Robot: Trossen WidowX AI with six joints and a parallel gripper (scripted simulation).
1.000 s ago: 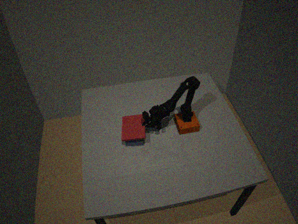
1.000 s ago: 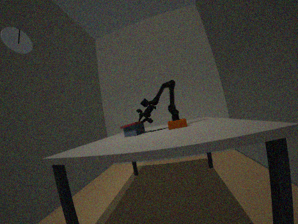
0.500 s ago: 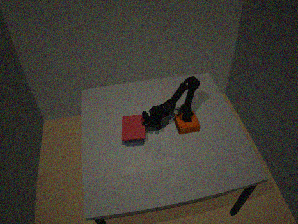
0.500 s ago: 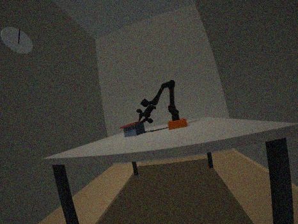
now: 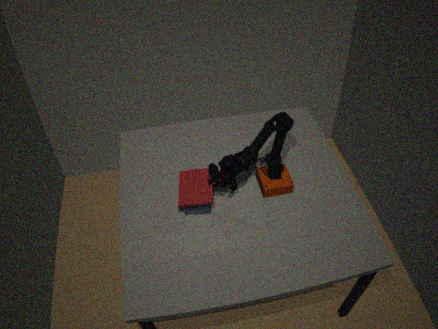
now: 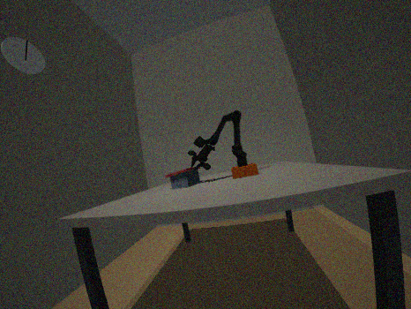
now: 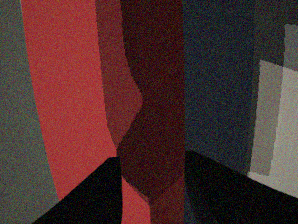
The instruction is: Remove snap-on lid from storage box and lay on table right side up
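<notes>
The lid lies 80 mm ahead of my gripper tip and 10 mm to the right of it. Also, from my gripper tip: storage box (70 mm ahead, 60 mm below, 10 mm to the right).
</notes>
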